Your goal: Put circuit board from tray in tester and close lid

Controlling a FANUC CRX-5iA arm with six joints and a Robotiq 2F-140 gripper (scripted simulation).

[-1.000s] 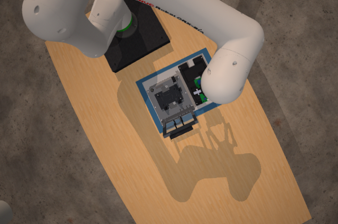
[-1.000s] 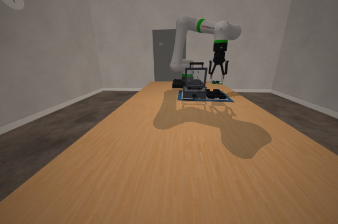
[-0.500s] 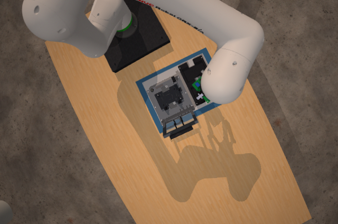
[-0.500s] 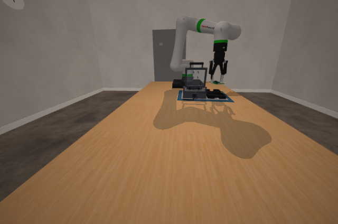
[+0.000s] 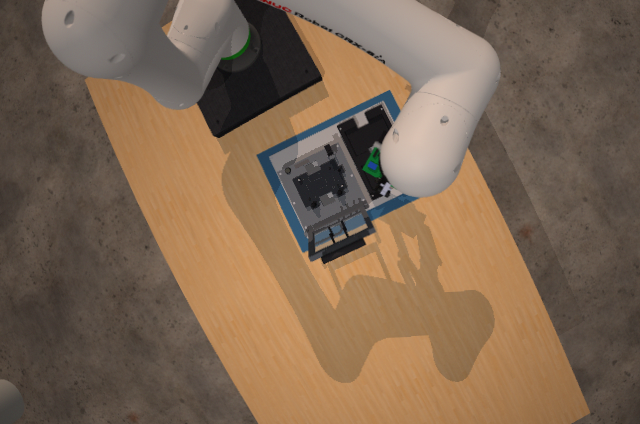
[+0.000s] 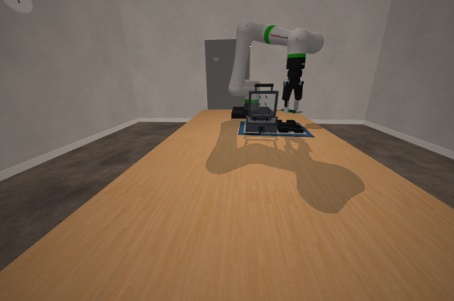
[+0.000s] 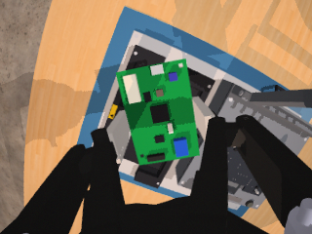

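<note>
My gripper is now 2 cm above the green circuit board. Also, from my hand: clear lid 8 cm ahead, 17 cm to the right, 4 cm above; black latch hook 11 cm behind, 11 cm to the right, 5 cm below; tester 1 cm behind, 13 cm to the right, 3 cm below.
</note>
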